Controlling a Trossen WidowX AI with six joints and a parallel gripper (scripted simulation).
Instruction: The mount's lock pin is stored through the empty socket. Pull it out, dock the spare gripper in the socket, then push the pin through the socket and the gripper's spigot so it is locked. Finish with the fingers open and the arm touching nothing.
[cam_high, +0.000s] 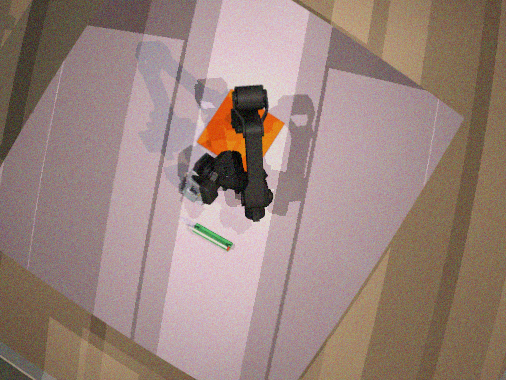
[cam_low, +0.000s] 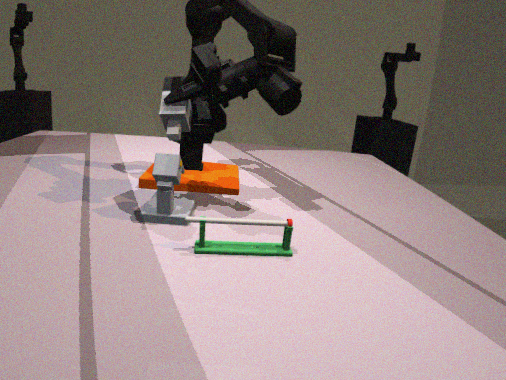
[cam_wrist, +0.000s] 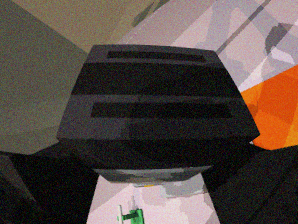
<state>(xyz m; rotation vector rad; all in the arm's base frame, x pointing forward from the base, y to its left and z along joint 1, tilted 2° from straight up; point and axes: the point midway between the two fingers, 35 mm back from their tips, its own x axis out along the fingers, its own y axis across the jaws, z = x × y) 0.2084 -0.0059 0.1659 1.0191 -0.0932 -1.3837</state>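
Right now the green rack is 17 cm ahead of my gripper tip, 14 cm to the left of it and 15 cm below it. The rest, counted from my gripper tip: grey mount 6 cm ahead, 1 cm to the left, 12 cm below; then spare gripper 1 cm to the left.
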